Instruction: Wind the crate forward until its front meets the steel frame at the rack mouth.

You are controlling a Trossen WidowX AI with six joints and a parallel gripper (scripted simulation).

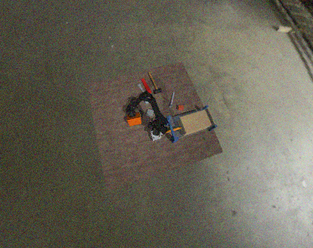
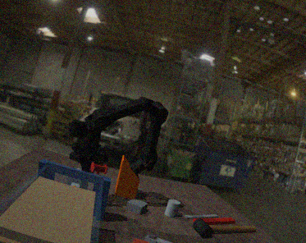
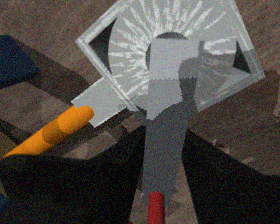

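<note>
Right now my gripper tip is 3 cm short of the red knob, 4 cm to the right of it and 5 cm below it. From my gripper tip the other things lie so: blue steel frame: 13 cm ahead, 5 cm to the right; winch: 5 cm behind, 4 cm to the right, 7 cm below; winch handle: 1 cm ahead, 1 cm to the left, 2 cm above.
</note>
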